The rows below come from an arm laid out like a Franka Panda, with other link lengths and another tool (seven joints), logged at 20 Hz.
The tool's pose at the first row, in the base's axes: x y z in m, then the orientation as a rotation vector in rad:
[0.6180, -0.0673, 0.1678, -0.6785, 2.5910, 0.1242]
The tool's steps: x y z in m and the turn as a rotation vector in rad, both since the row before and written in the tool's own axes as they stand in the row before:
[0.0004, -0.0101, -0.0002, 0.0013, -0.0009, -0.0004]
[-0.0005, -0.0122, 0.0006, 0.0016, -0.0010, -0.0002]
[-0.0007, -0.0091, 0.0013, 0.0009, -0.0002, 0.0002]
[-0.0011, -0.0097, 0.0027, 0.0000, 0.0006, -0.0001]
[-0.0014, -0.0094, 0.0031, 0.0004, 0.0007, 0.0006]
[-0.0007, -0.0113, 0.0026, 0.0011, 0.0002, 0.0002]
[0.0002, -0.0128, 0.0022, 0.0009, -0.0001, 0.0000]
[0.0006, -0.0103, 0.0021, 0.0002, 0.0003, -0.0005]
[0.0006, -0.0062, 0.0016, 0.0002, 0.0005, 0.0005]
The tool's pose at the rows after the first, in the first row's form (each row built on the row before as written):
[0.6225, -0.0763, 0.1681, -0.6783, 2.5899, 0.1227]
[0.6290, -0.0866, 0.1681, -0.6778, 2.5887, 0.1209]
[0.6345, -0.0940, 0.1675, -0.6772, 2.5885, 0.1199]
[0.6411, -0.1015, 0.1659, -0.6775, 2.5890, 0.1197]
[0.6480, -0.1085, 0.1641, -0.6767, 2.5898, 0.1192]
[0.6551, -0.1176, 0.1625, -0.6761, 2.5899, 0.1178]
[0.6620, -0.1285, 0.1609, -0.6758, 2.5897, 0.1167]
[0.6674, -0.1374, 0.1591, -0.6764, 2.5898, 0.1162]
[0.6706, -0.1428, 0.1576, -0.6758, 2.5904, 0.1159]

